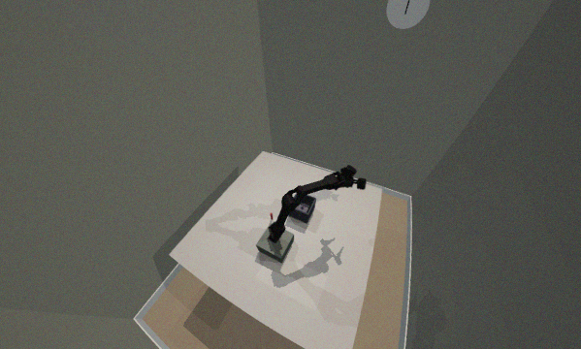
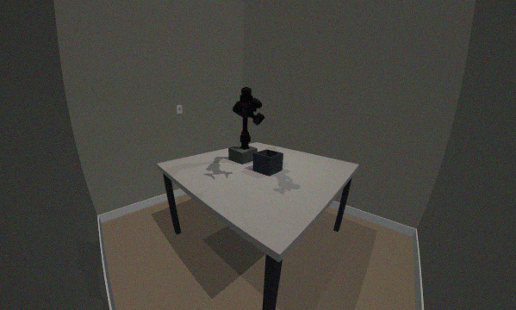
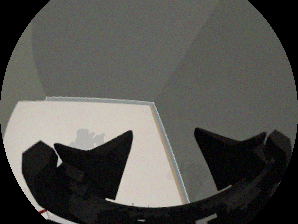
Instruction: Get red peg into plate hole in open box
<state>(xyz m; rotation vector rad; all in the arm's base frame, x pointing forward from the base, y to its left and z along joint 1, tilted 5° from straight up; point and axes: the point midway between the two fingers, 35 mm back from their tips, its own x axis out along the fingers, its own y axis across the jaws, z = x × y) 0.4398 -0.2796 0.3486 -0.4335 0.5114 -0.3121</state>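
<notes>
The red peg lies 450 mm to the left of my gripper tip, 350 mm below it and 350 mm behind it.
</notes>
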